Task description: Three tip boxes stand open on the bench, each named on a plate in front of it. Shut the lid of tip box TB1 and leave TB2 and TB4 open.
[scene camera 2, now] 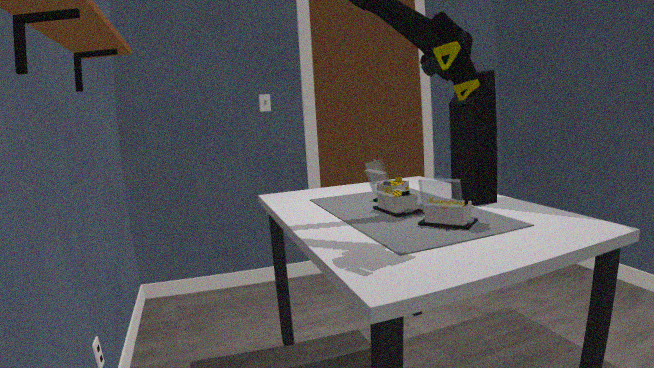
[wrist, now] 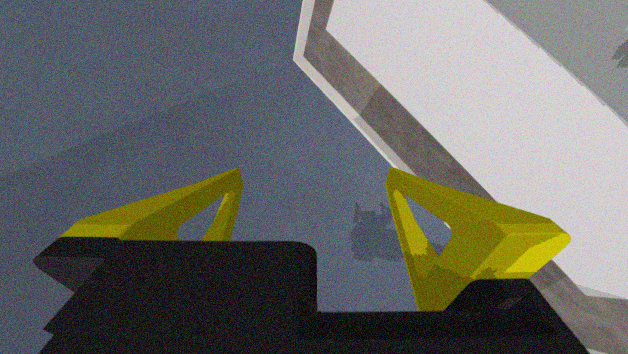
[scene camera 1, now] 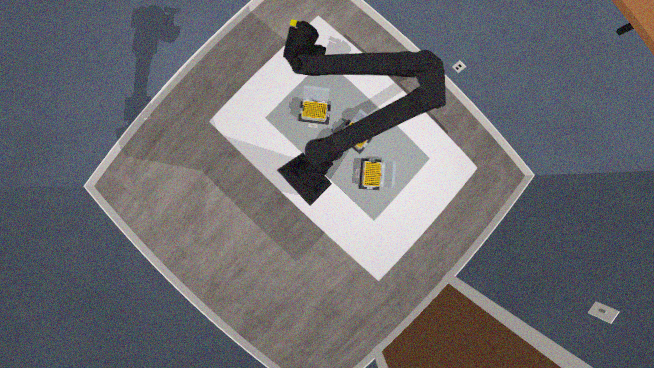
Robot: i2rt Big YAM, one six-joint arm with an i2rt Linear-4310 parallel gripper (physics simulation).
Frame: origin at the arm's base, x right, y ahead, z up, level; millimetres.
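Seen in the pictures: gripper, fingertip midpoint: (scene camera 2: 453, 85) (wrist: 314, 176); arm's base, link origin: (scene camera 1: 306, 178).
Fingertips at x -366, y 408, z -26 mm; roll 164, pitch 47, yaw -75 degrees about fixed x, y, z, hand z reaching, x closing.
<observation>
Pixels of each thing's top centre, then the offset from my fingertips to it. Level surfaces: height alone.
- upper-left tip box, top centre: (scene camera 2: 449, 200) (scene camera 1: 314, 111) dx +180, dy -130, dz -326 mm
- lower-right tip box, top centre: (scene camera 2: 392, 179) (scene camera 1: 373, 173) dx +594, dy -194, dz -317 mm
- middle tip box, top centre: (scene camera 2: 399, 191) (scene camera 1: 354, 136) dx +411, dy -103, dz -326 mm
- grey mat, surface height: dz -392 mm
- white table, surface height: dz -395 mm
Three tip boxes with yellow tips stand on the grey mat; their name plates are too small to read. The upper-left tip box (scene camera 1: 315, 110) (scene camera 2: 446, 212) has its clear lid (scene camera 1: 316, 93) (scene camera 2: 442, 189) open. The lower-right tip box (scene camera 1: 371, 173) has its clear lid (scene camera 1: 390, 174) (scene camera 2: 375, 171) open. The middle tip box (scene camera 1: 360, 144) (scene camera 2: 398, 202) is partly hidden by the arm in scene camera 1, and its lid is hard to make out. My gripper (scene camera 2: 456, 73) (wrist: 314, 176) is open and empty, high above the table's upper corner, away from the boxes. The wrist view shows no box.
The grey mat (scene camera 1: 374, 207) (scene camera 2: 400, 242) lies on the white table (scene camera 1: 378, 260) (scene camera 2: 565, 240). The arm's black base (scene camera 1: 304, 179) (scene camera 2: 475, 145) stands at one table edge. The arm's links pass above the middle box. A wooden shelf (scene camera 2: 107, 30) hangs on the wall.
</observation>
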